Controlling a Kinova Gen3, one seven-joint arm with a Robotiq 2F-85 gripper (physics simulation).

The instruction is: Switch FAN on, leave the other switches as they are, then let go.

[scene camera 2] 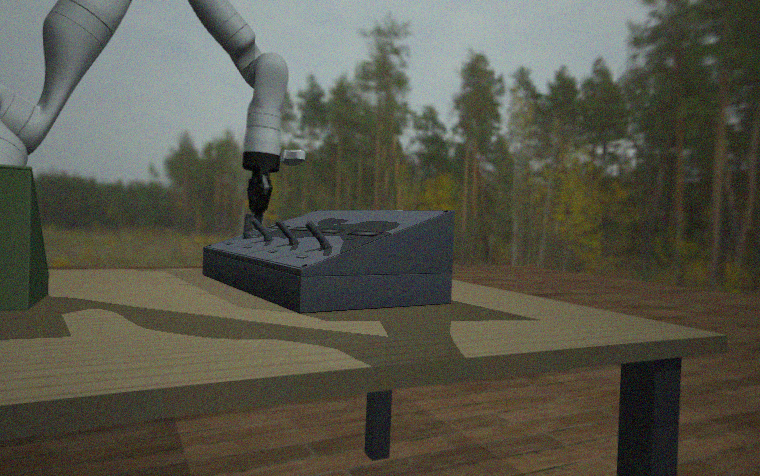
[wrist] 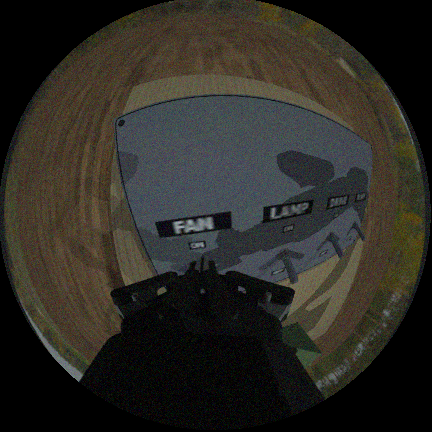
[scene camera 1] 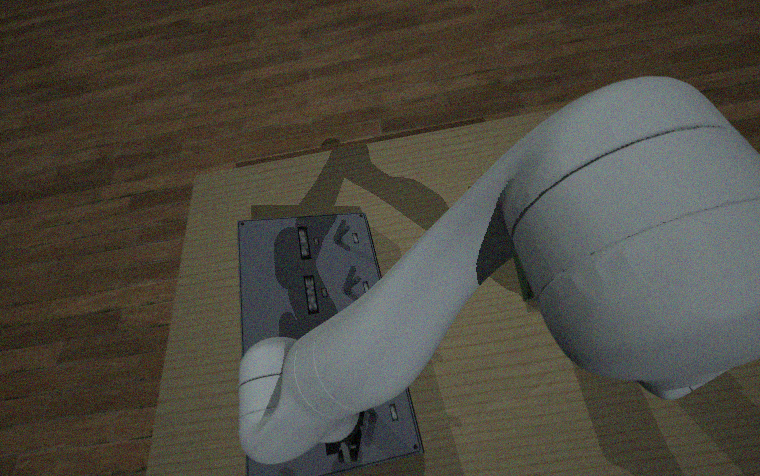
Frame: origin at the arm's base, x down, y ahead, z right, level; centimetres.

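Where they show: gripper, fingertip midpoint: (scene camera 2: pixel 256 230) (wrist: pixel 202 263).
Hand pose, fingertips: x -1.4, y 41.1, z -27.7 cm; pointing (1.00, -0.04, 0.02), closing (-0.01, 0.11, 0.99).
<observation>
After its pixels a point has its place.
A blue-grey sloped switch panel (scene camera 1: pixel 260 252) @(x -5.2, y 61.9, z 2.7 cm) (scene camera 2: pixel 375 291) @(x 6.0, y 53.7, z 13.3 cm) (wrist: pixel 200 150) @(x -4.6, y 53.1, z -28.8 cm) stands on the table. Its FAN label (wrist: pixel 194 224) @(x -2.3, y 46.0, z -28.9 cm) is at the left in the wrist view, with a small ON mark (wrist: pixel 197 245) @(x -1.4, y 43.4, z -28.4 cm) below it. My gripper (scene camera 2: pixel 258 217) @(x -1.4, y 41.1, z -27.7 cm) (wrist: pixel 202 263) @(x -1.4, y 41.1, z -27.7 cm) is shut with nothing between its fingers, low over the FAN end of the panel. A dark shape (scene camera 2: pixel 247 227) @(x -2.0, y 39.2, z -26.9 cm) close beside the fingertips seems to be the FAN lever; the gripper hides most of it in the wrist view, and I cannot tell which way it leans.
The LAMP lever (scene camera 2: pixel 261 230) @(x -1.7, y 40.6, z -15.0 cm) (wrist: pixel 290 267) @(x -2.4, y 40.8, z -15.7 cm), DRIVE lever (scene camera 2: pixel 287 234) @(x -1.4, y 43.4, z -3.4 cm) (wrist: pixel 335 245) @(x -2.0, y 43.4, z -4.4 cm) and PUMP lever (scene camera 2: pixel 319 238) @(x -1.3, y 46.2, z 8.3 cm) (wrist: pixel 357 231) @(x -1.6, y 45.9, z 7.3 cm) stand in a row, leaning towards the robot's side. A green base (scene camera 2: pixel 19 235) @(x -0.7, y 8.5, z 8.3 cm) (wrist: pixel 300 337) @(x 0.9, y 9.4, z 5.0 cm) carries the arm on the table (scene camera 2: pixel 224 358) @(x 8.6, y 31.2, z 37.2 cm).
</observation>
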